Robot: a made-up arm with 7 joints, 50 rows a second.
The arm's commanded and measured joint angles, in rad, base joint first. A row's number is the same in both.
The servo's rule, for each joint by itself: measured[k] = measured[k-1] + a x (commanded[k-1-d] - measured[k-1]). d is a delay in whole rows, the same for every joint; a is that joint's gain. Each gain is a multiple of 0.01, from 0.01 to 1. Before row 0 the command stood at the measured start. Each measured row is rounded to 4 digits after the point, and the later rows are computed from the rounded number. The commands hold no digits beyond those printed.
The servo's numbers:
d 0
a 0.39 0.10 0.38 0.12 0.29 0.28 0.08
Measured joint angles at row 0:
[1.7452 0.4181 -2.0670 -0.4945 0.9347 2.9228 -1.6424]
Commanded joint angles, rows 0 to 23:
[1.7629 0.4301 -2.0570 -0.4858 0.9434 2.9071 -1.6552]
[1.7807 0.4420 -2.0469 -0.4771 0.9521 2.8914 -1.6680]
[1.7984 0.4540 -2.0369 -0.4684 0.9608 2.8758 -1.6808]
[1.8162 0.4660 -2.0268 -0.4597 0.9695 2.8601 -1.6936]
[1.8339 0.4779 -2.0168 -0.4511 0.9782 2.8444 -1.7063]
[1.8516 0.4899 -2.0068 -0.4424 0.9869 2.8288 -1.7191]
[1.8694 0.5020 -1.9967 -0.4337 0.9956 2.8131 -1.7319]
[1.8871 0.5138 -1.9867 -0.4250 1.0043 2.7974 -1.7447]
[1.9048 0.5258 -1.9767 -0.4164 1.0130 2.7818 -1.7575]
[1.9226 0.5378 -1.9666 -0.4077 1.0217 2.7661 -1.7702]
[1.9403 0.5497 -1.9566 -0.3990 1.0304 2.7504 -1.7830]
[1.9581 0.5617 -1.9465 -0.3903 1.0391 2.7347 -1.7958]
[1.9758 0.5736 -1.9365 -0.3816 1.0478 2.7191 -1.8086]
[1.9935 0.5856 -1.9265 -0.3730 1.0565 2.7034 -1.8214]
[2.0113 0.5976 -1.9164 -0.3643 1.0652 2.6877 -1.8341]
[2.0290 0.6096 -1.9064 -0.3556 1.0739 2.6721 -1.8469]
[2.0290 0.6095 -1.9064 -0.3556 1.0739 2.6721 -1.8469]
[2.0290 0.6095 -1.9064 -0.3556 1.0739 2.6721 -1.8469]
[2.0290 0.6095 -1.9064 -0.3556 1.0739 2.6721 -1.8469]
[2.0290 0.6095 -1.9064 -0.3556 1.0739 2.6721 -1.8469]
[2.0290 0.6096 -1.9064 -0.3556 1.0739 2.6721 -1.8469]
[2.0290 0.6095 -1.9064 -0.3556 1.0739 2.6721 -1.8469]
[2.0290 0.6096 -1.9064 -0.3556 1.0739 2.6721 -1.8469]
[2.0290 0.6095 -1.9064 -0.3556 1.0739 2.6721 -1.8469]
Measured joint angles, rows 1 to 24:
[1.7521 0.4193 -2.0632 -0.4935 0.9372 2.9184 -1.6434]
[1.7633 0.4216 -2.0570 -0.4915 0.9415 2.9108 -1.6454]
[1.7770 0.4248 -2.0494 -0.4887 0.9471 2.9010 -1.6482]
[1.7923 0.4289 -2.0408 -0.4852 0.9536 2.8895 -1.6518]
[1.8085 0.4338 -2.0317 -0.4811 0.9607 2.8769 -1.6562]
[1.8253 0.4394 -2.0222 -0.4765 0.9683 2.8634 -1.6612]
[1.8425 0.4457 -2.0125 -0.4714 0.9762 2.8493 -1.6669]
[1.8599 0.4525 -2.0027 -0.4658 0.9843 2.8348 -1.6731]
[1.8774 0.4598 -1.9928 -0.4599 0.9926 2.8200 -1.6799]
[1.8950 0.4676 -1.9828 -0.4536 1.0010 2.8049 -1.6871]
[1.9127 0.4758 -1.9728 -0.4470 1.0095 2.7896 -1.6948]
[1.9304 0.4844 -1.9628 -0.4402 1.0181 2.7742 -1.7029]
[1.9481 0.4933 -1.9528 -0.4332 1.0267 2.7588 -1.7114]
[1.9658 0.5025 -1.9428 -0.4260 1.0353 2.7433 -1.7202]
[1.9835 0.5120 -1.9328 -0.4186 1.0440 2.7277 -1.7293]
[2.0012 0.5218 -1.9228 -0.4110 1.0527 2.7121 -1.7387]
[2.0120 0.5306 -1.9166 -0.4044 1.0588 2.7009 -1.7474]
[2.0186 0.5385 -1.9127 -0.3985 1.0632 2.6928 -1.7554]
[2.0227 0.5456 -1.9103 -0.3934 1.0663 2.6870 -1.7627]
[2.0252 0.5520 -1.9088 -0.3889 1.0685 2.6828 -1.7694]
[2.0267 0.5578 -1.9079 -0.3849 1.0701 2.6798 -1.7756]
[2.0276 0.5630 -1.9073 -0.3814 1.0712 2.6776 -1.7813]
[2.0281 0.5677 -1.9070 -0.3783 1.0720 2.6761 -1.7865]
[2.0285 0.5719 -1.9068 -0.3756 1.0726 2.6750 -1.7913]

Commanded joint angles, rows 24 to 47:
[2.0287 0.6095 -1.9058 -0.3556 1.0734 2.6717 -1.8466]
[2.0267 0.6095 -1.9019 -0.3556 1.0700 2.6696 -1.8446]
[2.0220 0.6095 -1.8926 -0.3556 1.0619 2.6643 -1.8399]
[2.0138 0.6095 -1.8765 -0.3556 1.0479 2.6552 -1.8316]
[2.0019 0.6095 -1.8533 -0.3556 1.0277 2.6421 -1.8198]
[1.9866 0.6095 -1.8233 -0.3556 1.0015 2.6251 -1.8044]
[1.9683 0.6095 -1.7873 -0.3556 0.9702 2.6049 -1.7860]
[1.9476 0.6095 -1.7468 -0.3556 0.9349 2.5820 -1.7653]
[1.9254 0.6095 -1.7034 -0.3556 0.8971 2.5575 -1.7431]
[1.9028 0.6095 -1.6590 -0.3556 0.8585 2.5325 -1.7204]
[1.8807 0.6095 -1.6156 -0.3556 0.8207 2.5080 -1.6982]
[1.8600 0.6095 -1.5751 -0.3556 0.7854 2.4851 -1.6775]
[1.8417 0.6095 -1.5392 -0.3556 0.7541 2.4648 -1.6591]
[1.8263 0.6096 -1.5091 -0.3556 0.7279 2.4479 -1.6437]
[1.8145 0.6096 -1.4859 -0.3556 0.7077 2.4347 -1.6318]
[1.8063 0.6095 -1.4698 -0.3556 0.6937 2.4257 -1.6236]
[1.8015 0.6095 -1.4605 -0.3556 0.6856 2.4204 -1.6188]
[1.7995 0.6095 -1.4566 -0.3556 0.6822 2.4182 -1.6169]
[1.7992 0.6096 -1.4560 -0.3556 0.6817 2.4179 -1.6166]
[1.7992 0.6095 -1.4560 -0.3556 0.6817 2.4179 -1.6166]
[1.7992 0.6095 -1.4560 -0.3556 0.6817 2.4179 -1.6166]
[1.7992 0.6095 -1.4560 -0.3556 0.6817 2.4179 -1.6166]
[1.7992 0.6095 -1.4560 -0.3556 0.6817 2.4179 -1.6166]
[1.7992 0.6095 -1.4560 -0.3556 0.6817 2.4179 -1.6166]
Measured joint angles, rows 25 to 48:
[2.0286 0.5757 -1.9064 -0.3732 1.0728 2.6741 -1.7957]
[2.0279 0.5791 -1.9047 -0.3711 1.0720 2.6728 -1.7996]
[2.0256 0.5821 -1.9001 -0.3692 1.0691 2.6704 -1.8028]
[2.0210 0.5848 -1.8911 -0.3676 1.0630 2.6661 -1.8051]
[2.0136 0.5873 -1.8767 -0.3662 1.0528 2.6594 -1.8063]
[2.0031 0.5895 -1.8564 -0.3649 1.0379 2.6498 -1.8061]
[1.9895 0.5915 -1.8301 -0.3638 1.0183 2.6372 -1.8045]
[1.9732 0.5933 -1.7984 -0.3628 0.9941 2.6217 -1.8014]
[1.9546 0.5949 -1.7623 -0.3619 0.9660 2.6037 -1.7967]
[1.9344 0.5964 -1.7230 -0.3611 0.9348 2.5838 -1.7906]
[1.9135 0.5977 -1.6822 -0.3604 0.9017 2.5626 -1.7832]
[1.8926 0.5989 -1.6415 -0.3598 0.8680 2.5409 -1.7747]
[1.8727 0.6000 -1.6026 -0.3593 0.8350 2.5196 -1.7655]
[1.8546 0.6010 -1.5671 -0.3589 0.8039 2.4995 -1.7558]
[1.8390 0.6019 -1.5362 -0.3585 0.7760 2.4814 -1.7459]
[1.8262 0.6027 -1.5110 -0.3582 0.7521 2.4658 -1.7361]
[1.8166 0.6034 -1.4918 -0.3579 0.7328 2.4531 -1.7267]
[1.8099 0.6040 -1.4784 -0.3576 0.7181 2.4433 -1.7179]
[1.8057 0.6046 -1.4699 -0.3574 0.7075 2.4362 -1.7098]
[1.8032 0.6051 -1.4646 -0.3572 0.7000 2.4311 -1.7023]
[1.8016 0.6055 -1.4613 -0.3570 0.6947 2.4274 -1.6954]
[1.8007 0.6059 -1.4593 -0.3568 0.6909 2.4247 -1.6891]
[1.8001 0.6063 -1.4580 -0.3567 0.6882 2.4228 -1.6833]
[1.7997 0.6066 -1.4572 -0.3566 0.6863 2.4214 -1.6780]

